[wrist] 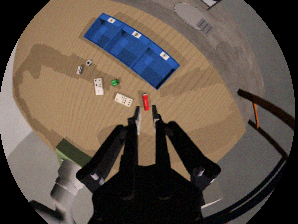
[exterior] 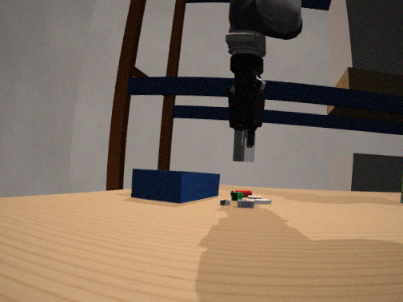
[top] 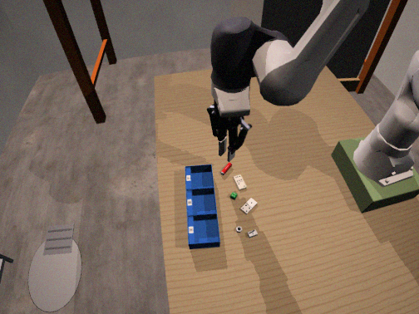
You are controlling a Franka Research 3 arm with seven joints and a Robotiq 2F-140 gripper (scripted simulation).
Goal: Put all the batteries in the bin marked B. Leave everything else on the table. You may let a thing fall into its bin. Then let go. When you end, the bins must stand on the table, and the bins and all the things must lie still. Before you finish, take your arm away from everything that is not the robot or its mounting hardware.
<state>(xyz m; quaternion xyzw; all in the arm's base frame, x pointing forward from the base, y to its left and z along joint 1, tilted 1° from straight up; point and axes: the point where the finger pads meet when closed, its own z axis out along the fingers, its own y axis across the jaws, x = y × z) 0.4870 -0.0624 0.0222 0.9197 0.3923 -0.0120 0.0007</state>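
Now: hand 10 cm above the red battery. Round my hand: blue bin 13 cm to the left, 9 cm below, 8 cm ahead; then grey ring 21 cm to the left, 10 cm below, 2 cm behind; then green cube 10 cm to the left, 10 cm below, 2 cm behind.
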